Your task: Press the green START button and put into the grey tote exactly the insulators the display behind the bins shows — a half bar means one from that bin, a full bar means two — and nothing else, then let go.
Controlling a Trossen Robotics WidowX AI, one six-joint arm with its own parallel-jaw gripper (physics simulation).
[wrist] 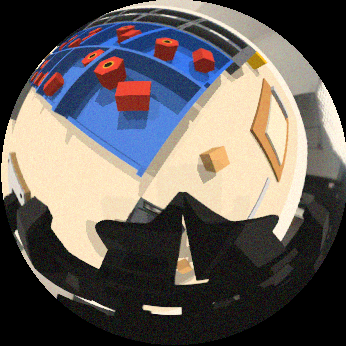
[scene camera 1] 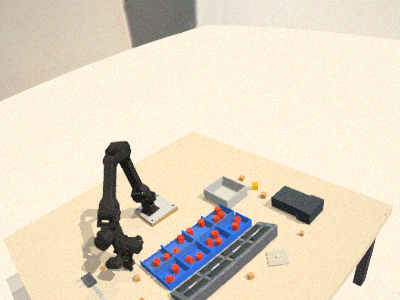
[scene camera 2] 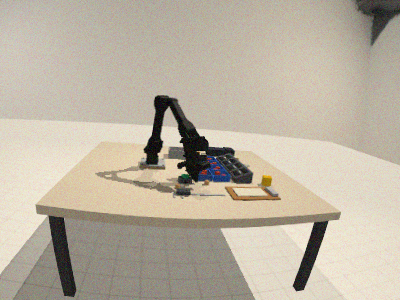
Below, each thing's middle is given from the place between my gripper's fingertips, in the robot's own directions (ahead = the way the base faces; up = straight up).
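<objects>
Grey tote (scene camera 1: pixel 224 190), from my hand: 1 cm ahead, 55 cm to the left, 2 cm above. Black box (scene camera 1: pixel 304 207), from my hand: 33 cm ahead, 64 cm to the left, 2 cm above. Nearest to my hand of the things named here, going by their middles: the grey tote.
</objects>
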